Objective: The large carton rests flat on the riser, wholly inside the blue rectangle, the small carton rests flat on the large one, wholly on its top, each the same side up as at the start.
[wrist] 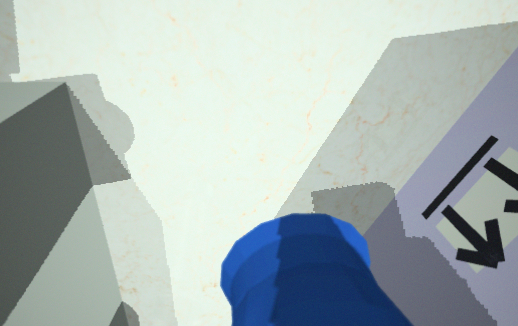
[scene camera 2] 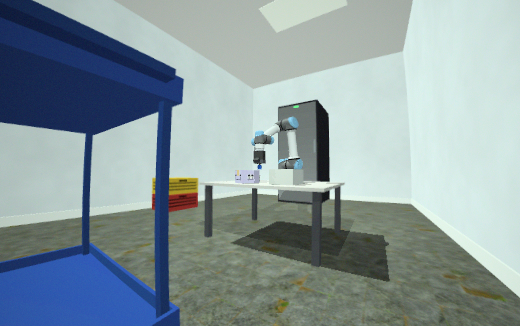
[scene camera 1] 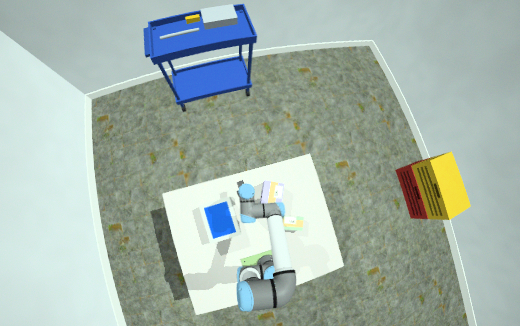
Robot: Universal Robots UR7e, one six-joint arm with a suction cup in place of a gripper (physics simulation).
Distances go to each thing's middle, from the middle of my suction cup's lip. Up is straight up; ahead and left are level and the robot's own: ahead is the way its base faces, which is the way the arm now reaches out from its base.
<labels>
The large lavender carton (wrist: 438, 245) is 160 mm to the right of my suction cup, 80 mm below it and 80 mm behind it. Also, from my suction cup: white riser (wrist: 62, 260) 210 mm to the left, 90 mm behind, 70 mm below.
</labels>
